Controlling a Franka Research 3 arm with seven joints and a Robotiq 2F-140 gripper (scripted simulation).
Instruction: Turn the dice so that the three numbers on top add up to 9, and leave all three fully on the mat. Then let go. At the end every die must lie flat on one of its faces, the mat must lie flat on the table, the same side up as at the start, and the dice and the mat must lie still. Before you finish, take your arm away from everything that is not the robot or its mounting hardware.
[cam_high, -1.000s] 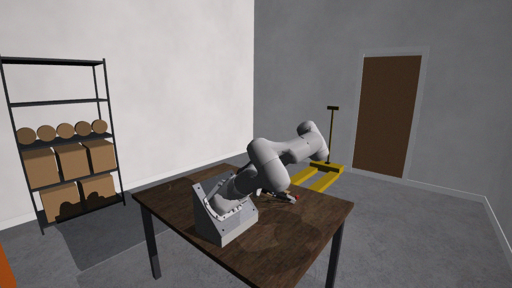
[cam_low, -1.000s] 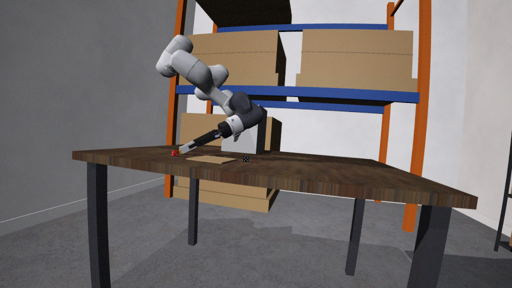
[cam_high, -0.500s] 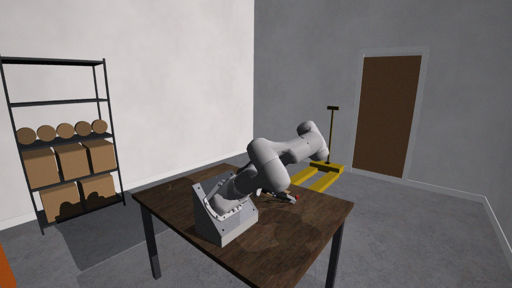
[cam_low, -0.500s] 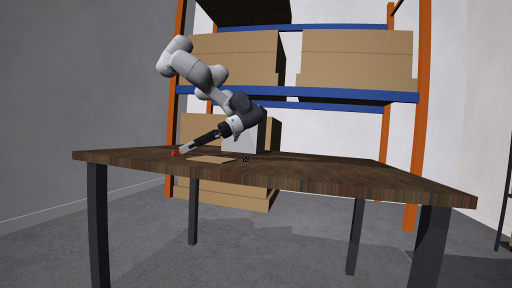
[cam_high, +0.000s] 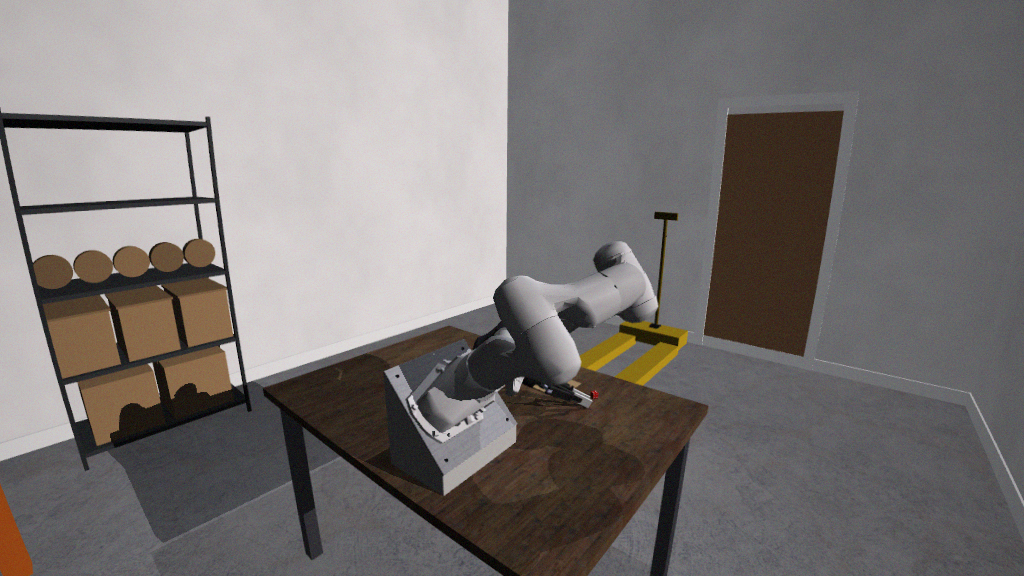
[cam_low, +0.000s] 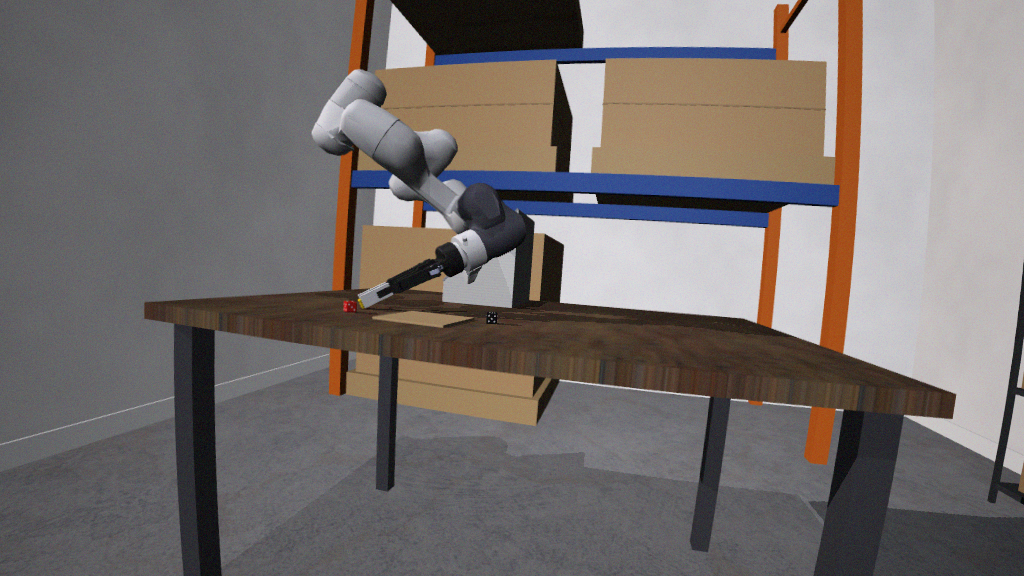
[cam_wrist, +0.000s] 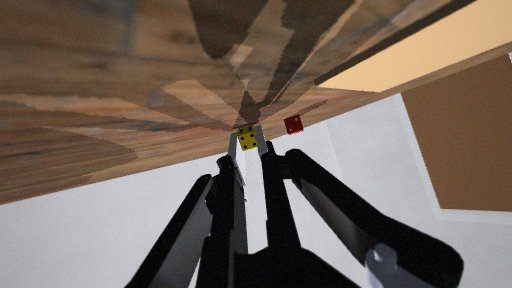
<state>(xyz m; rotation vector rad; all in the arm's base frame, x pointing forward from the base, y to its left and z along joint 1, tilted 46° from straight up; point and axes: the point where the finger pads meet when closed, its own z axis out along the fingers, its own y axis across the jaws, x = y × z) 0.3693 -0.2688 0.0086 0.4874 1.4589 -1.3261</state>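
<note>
Now: the red die 80 mm ahead of my hand, 20 mm to the right of it and 20 mm below it. The rest, counted from my hand: yellow die (10 mm ahead, 20 mm to the right, 20 mm below); then black die (70 mm ahead, 260 mm to the left, 20 mm below); then tan mat (90 mm ahead, 140 mm to the left, 30 mm below).
</note>
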